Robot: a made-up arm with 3 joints. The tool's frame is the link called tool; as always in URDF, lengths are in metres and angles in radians. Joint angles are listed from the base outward.
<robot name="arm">
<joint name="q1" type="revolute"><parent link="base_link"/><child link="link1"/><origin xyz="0 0 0.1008" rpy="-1.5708 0 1.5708"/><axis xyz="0 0 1"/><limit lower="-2.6" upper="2.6"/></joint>
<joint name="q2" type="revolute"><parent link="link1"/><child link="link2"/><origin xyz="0.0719 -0.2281 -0.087" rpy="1.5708 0 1.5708"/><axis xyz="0 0 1"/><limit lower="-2.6" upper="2.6"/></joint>
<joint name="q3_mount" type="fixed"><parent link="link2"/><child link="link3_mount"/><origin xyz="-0.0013 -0.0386 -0.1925" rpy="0 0 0"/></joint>
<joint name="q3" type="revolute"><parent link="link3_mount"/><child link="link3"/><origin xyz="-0.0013 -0.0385 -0.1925" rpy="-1.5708 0 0"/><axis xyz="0 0 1"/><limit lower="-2.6" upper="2.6"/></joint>
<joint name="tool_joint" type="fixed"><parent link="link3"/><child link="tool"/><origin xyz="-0.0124 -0.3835 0.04" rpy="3.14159 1.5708 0"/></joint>
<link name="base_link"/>
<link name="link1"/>
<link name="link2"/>
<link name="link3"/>
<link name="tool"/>
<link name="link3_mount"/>
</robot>
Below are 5 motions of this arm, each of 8 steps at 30 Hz.
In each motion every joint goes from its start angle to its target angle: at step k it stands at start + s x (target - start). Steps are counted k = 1, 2, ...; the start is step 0. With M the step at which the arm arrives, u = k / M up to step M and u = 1 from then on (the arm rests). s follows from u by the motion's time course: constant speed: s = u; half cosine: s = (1 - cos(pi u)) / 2; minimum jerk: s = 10 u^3 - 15 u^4 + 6 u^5.
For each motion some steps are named. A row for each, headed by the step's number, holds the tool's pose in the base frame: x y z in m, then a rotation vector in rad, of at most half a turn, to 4 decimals.
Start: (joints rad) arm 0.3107 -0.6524 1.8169
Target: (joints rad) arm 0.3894 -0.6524 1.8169
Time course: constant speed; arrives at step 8
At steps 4, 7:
4: 0.3425 -0.3861 0.1936 -2.0755 -0.5903 -0.5319
7: 0.3425 -0.3832 0.2049 -2.1033 -0.6015 -0.5261

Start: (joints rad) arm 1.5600 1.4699 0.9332
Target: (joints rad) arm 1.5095 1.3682 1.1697
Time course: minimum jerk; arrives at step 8
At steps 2, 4, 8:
2: -0.2109 0.1561 0.1856 -1.9494 1.7523 -0.5393
4: -0.2278 0.1383 0.2179 -2.0308 1.7606 -0.4339
8: -0.2441 0.1127 0.2600 -2.1345 1.7624 -0.3024

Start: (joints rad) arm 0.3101 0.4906 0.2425
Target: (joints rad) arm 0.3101 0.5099 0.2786
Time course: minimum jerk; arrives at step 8
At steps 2, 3, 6, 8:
2: 0.0824 0.1020 0.2163 -0.5449 0.4986 -0.0159
3: 0.0810 0.1008 0.2145 -0.5508 0.5022 -0.0145
6: 0.0759 0.0968 0.2082 -0.5722 0.5150 -0.0091
8: 0.0750 0.0961 0.2072 -0.5757 0.5171 -0.0081

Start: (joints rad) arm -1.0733 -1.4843 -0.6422
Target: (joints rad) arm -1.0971 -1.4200 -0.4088
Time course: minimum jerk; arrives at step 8
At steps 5, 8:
5: -0.0948 -0.2466 0.2548 1.2636 -1.4951 -0.4769
8: -0.0720 -0.2424 0.2631 1.2257 -1.4504 -0.5198

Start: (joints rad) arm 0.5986 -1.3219 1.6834
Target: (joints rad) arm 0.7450 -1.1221 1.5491
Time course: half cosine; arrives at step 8
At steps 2, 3, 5, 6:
2: 0.4630 -0.1812 0.4259 -1.8970 -1.3642 -0.7844
3: 0.4609 -0.1741 0.4153 -1.9177 -1.3497 -0.7357
5: 0.4539 -0.1594 0.3901 -1.9648 -1.3089 -0.6248
6: 0.4500 -0.1540 0.3795 -1.9841 -1.2889 -0.5796

